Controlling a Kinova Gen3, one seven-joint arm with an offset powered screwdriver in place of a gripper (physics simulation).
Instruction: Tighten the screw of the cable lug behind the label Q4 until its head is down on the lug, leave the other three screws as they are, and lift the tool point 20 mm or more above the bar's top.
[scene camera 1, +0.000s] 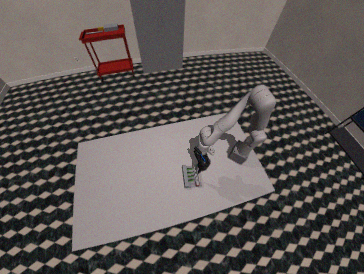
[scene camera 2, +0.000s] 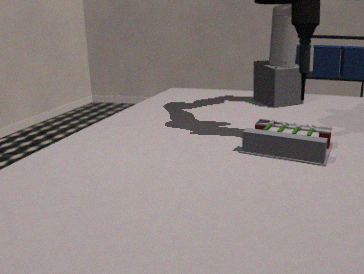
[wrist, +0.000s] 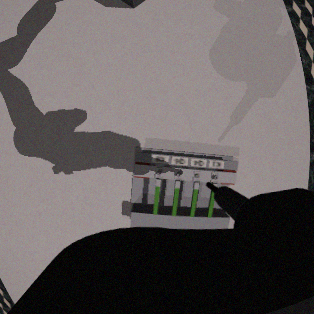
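Seen in the pictures: end effector, tool point: (scene camera 1: 197, 174) (scene camera 2: 302, 100) (wrist: 207, 183); arm's base, origin of the base link: (scene camera 1: 243, 150) (scene camera 2: 281, 64).
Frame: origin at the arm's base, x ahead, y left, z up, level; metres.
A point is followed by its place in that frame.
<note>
The terminal block (scene camera 1: 187, 177) {x 0.507, y 0.088, z -0.090 m} (scene camera 2: 285, 146) {x 0.533, y 0.073, z -0.110 m} (wrist: 180, 221) {x 0.514, y 0.066, z -0.090 m} lies on the table, with four green cables running to lugs on its bar. In the wrist view the blurred, upside-down label Q4 (wrist: 199, 163) {x 0.413, y 0.099, z -0.096 m} is second from the right, beside K1 (wrist: 216, 164) {x 0.416, y 0.129, z -0.096 m}. The Q4 screw (wrist: 196, 175) {x 0.433, y 0.093, z -0.094 m} shows as a small round head below its label; its seating on the lug is too small to tell. My screwdriver (scene camera 1: 202, 161) (scene camera 2: 302, 99) {x 0.436, y 0.097, z -0.030 m} (wrist: 209, 185) {x 0.430, y 0.094, z -0.014 m} has no fingers. Its tip stands in the air, clearly above the bar in scene camera 2, touching no screw. The arm's shadow falls across the two left screws.
The arm's grey base (scene camera 1: 238, 153) {x 0.050, y 0.016, z -0.005 m} (scene camera 2: 272, 85) {x 0.082, y -0.020, z -0.063 m} stands at the back of the white table (scene camera 1: 125, 175) {x 1.008, y -0.055, z -0.139 m} (scene camera 2: 125, 200) {x 0.791, y -0.154, z -0.138 m}. A red cart (scene camera 1: 103, 35) and a grey pillar (scene camera 1: 159, 35) stand by the wall. Blue bins (scene camera 2: 327, 61) show behind the table.
</note>
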